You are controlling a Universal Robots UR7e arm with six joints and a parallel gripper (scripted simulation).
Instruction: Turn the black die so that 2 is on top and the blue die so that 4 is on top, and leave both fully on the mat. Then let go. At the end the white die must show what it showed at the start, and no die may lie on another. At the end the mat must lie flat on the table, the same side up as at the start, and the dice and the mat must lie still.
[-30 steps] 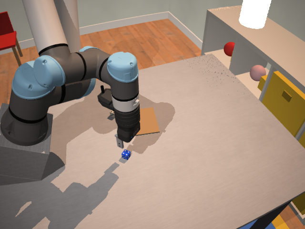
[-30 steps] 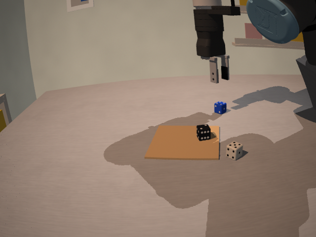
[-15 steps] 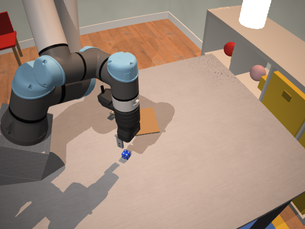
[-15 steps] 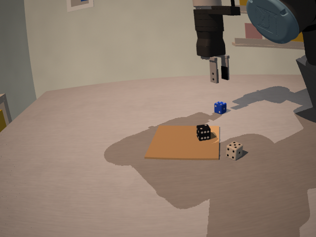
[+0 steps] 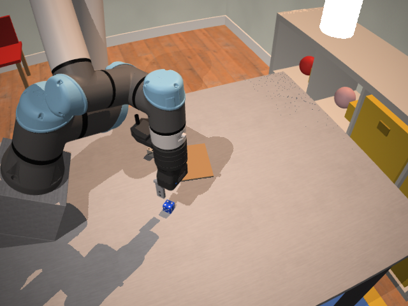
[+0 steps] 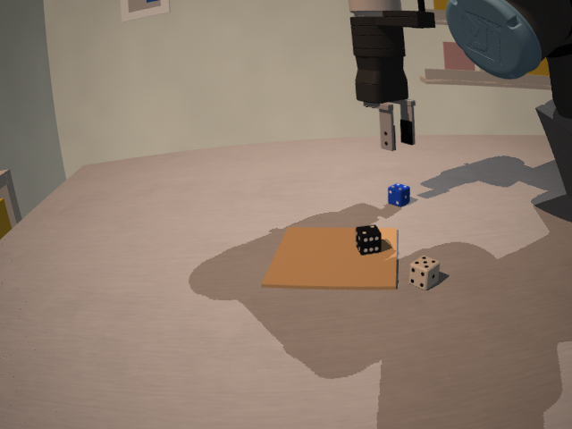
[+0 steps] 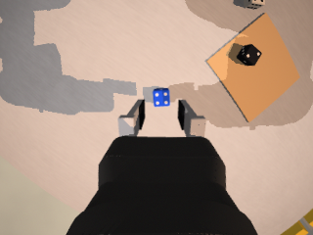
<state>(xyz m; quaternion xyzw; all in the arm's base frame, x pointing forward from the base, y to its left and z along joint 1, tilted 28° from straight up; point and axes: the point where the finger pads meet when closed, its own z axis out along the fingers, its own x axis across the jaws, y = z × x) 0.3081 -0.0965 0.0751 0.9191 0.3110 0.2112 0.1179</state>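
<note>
My gripper is now 9 cm above the blue die. The rest, counted from my hand: white die: 22 cm to the left, 9 cm below, 2 cm ahead; then black die: 14 cm to the left, 9 cm below, 7 cm ahead; then orange mat: 14 cm to the left, 11 cm ahead, 10 cm below.
</note>
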